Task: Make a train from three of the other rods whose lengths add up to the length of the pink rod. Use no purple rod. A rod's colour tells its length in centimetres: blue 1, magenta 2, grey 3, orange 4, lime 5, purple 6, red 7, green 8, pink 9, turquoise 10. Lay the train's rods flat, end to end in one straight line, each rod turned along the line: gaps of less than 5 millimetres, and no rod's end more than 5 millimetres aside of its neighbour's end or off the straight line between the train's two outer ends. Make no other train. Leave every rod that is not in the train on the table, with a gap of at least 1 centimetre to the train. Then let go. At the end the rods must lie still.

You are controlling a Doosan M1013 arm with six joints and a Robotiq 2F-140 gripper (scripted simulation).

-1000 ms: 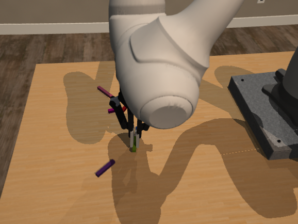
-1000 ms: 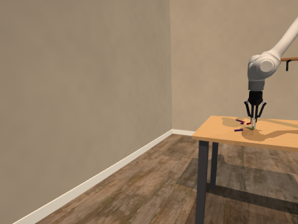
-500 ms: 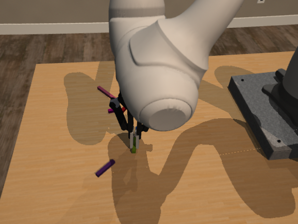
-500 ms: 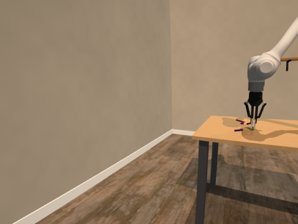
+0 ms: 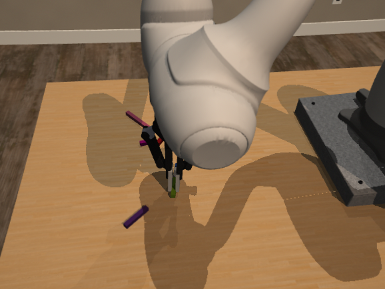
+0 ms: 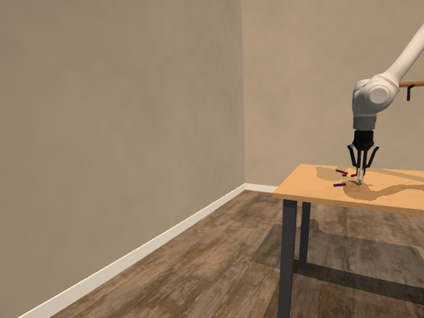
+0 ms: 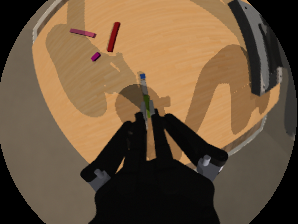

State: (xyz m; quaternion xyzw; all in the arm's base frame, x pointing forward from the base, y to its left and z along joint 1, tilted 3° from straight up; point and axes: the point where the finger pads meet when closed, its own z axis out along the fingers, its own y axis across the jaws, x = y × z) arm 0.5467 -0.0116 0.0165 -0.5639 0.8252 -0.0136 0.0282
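My hand is 3 cm above the lime rod. From my hand the other things lie so: grey rod: 4 cm to the right, 4 cm below, 2 cm behind; purple rod: 9 cm ahead, 5 cm to the left, 4 cm below; blue rod: 6 cm to the right, 4 cm below, 2 cm behind.
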